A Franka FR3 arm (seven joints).
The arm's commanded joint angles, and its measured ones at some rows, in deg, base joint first. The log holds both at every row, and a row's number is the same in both.
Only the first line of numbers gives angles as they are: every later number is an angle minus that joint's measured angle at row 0.
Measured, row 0: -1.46, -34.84, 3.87, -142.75, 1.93, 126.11, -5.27
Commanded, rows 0 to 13: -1.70, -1.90, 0.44, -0.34, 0.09, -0.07, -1.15; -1.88, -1.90, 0.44, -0.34, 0.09, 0.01, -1.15; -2.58, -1.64, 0.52, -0.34, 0.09, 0.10, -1.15; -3.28, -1.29, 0.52, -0.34, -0.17, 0.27, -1.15; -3.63, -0.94, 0.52, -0.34, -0.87, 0.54, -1.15; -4.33, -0.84, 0.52, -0.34, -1.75, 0.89, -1.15; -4.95, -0.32, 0.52, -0.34, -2.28, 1.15, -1.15; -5.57, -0.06, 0.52, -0.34, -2.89, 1.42, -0.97; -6.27, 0.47, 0.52, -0.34, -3.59, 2.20, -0.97; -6.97, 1.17, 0.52, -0.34, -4.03, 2.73, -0.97; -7.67, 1.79, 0.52, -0.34, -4.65, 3.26, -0.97; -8.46, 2.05, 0.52, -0.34, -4.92, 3.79, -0.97; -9.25, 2.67, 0.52, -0.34, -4.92, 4.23, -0.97; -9.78, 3.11, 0.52, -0.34, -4.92, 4.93, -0.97
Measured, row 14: -7.13, 2.27, -0.01, -0.44, -4.05, 1.91, -0.27
